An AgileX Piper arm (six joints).
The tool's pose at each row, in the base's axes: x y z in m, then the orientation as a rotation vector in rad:
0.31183 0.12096 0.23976 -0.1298 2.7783 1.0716
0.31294 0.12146 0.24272 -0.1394 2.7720 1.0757
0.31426 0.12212 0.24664 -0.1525 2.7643 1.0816
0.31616 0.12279 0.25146 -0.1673 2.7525 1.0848
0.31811 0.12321 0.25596 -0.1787 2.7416 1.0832
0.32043 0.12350 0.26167 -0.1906 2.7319 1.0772
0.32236 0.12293 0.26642 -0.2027 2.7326 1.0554
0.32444 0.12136 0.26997 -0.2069 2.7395 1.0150
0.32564 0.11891 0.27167 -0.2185 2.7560 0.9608
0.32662 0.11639 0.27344 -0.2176 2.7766 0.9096
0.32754 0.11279 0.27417 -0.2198 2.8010 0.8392
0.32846 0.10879 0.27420 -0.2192 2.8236 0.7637
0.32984 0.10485 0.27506 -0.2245 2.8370 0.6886
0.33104 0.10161 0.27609 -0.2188 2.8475 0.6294
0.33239 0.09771 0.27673 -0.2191 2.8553 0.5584
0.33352 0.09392 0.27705 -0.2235 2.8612 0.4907
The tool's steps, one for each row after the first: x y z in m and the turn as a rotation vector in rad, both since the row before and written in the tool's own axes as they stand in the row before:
-0.00164 0.00217 -0.00169 -0.0044 -0.0016 -0.0073
-0.00205 0.00288 -0.00225 -0.0061 -0.0013 -0.0096
-0.00282 0.00339 -0.00280 -0.0053 -0.0051 -0.0125
-0.00285 0.00297 -0.00270 -0.0018 -0.0066 -0.0111
-0.00352 0.00358 -0.00359 0.0012 -0.0065 -0.0118
-0.00294 0.00235 -0.00352 0.0134 -0.0016 -0.0112
-0.00278 0.00073 -0.00334 0.0273 -0.0031 -0.0076
-0.00144 -0.00102 -0.00269 0.0374 0.0048 -0.0111
-0.00121 -0.00111 -0.00278 0.0370 0.0065 -0.0012
-0.00080 -0.00265 -0.00258 0.0498 0.0078 -0.0045
-0.00057 -0.00348 -0.00211 0.0530 0.0062 -0.0036
-0.00119 -0.00323 -0.00252 0.0512 0.0010 -0.0093
-0.00109 -0.00264 -0.00220 0.0411 -0.0003 -0.0008
-0.00108 -0.00350 -0.00200 0.0484 -0.0019 -0.0064
-0.00078 -0.00357 -0.00154 0.0458 -0.0010 -0.0089

